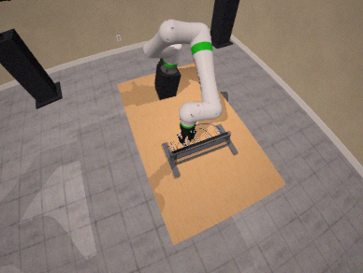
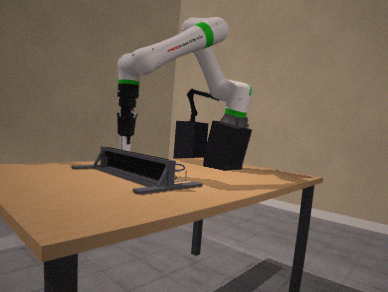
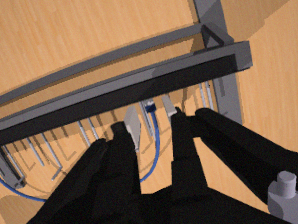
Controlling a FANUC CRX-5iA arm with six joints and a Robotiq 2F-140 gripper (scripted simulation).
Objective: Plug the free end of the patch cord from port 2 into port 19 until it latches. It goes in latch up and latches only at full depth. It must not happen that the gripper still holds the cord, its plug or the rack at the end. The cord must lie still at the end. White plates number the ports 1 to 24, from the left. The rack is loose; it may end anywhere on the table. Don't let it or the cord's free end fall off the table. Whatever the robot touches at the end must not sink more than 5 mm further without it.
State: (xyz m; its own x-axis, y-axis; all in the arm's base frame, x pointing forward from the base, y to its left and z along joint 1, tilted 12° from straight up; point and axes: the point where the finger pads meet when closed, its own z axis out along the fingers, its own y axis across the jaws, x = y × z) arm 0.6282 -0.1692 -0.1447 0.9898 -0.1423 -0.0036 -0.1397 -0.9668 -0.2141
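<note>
Right now the plug is 5 cm below my hand and 1 cm ahead of it.
</note>
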